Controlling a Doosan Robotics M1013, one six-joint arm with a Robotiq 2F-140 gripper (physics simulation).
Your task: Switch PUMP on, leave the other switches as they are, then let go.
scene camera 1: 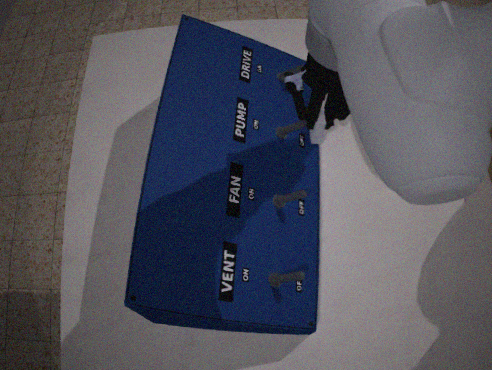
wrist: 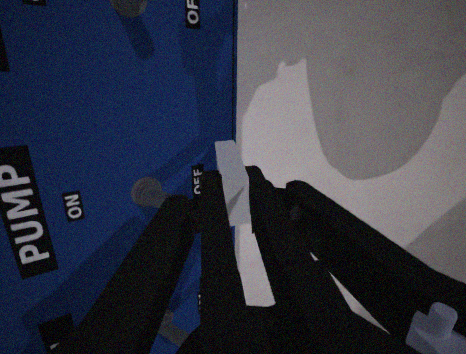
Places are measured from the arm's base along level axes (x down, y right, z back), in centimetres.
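Pixels of known places: gripper, fingertip midpoint: (scene camera 1: 314, 135) (wrist: 225, 158).
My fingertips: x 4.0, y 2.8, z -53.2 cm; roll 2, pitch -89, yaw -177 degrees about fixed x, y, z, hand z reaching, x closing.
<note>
For each thing: its top centre in the pictures, then the offset to it from my fingertips. Level surfaces: height alone.
- PUMP label, middle of its top: (wrist: 19, 220) (scene camera 1: 241, 117) dx -6.1, dy -0.4, dz -12.4 cm
- PUMP lever, middle of its top: (wrist: 166, 215) (scene camera 1: 294, 120) dx -6.2, dy -1.2, dz -4.2 cm
- VENT lever, middle of its top: (scene camera 1: 290, 274) dx -6.2, dy -25.1, dz -6.4 cm
- DRIVE lever, middle of its top: (scene camera 1: 294, 64) dx -6.2, dy +10.8, dz -3.1 cm
- pale table, its level: dx +6.8 cm
The blue switch panel (scene camera 1: 192, 110) (wrist: 100, 115) carries the PUMP label (scene camera 1: 240, 120) (wrist: 28, 212). The PUMP lever (scene camera 1: 291, 130) (wrist: 147, 191) leans to its OFF side; its outer end is partly hidden behind the gripper in the wrist view. The FAN lever (scene camera 1: 290, 198) (wrist: 129, 6) and VENT lever (scene camera 1: 287, 278) also lean to OFF. The DRIVE lever (scene camera 1: 282, 76) is mostly hidden by the gripper, so its position is unclear. My gripper (scene camera 1: 318, 135) (wrist: 225, 158) is shut and empty, its tips at the panel's OFF-side edge beside the PUMP lever's outer end. Contact cannot be told.
The pale table (scene camera 1: 370, 240) (wrist: 280, 125) lies under the panel, with a tiled floor (scene camera 1: 35, 150) beyond it at the left. The large white arm (scene camera 1: 420, 100) hangs over the right side. Shadows cross the panel and the table.
</note>
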